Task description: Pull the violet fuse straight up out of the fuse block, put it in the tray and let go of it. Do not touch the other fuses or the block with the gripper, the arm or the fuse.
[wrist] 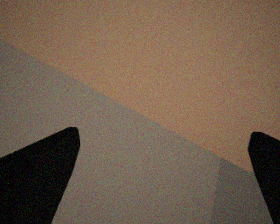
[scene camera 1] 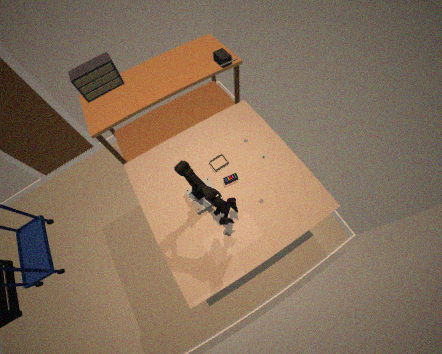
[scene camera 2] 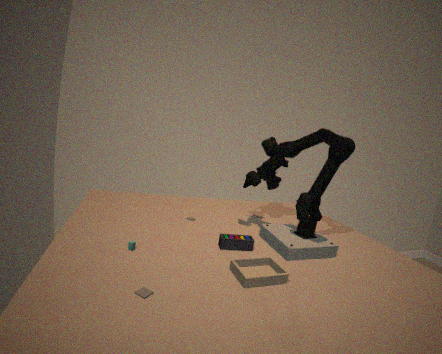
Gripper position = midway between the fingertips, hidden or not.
My gripper [wrist: 164, 139] is open and holds nothing. I also see a square tray [scene camera 2: 255, 272].
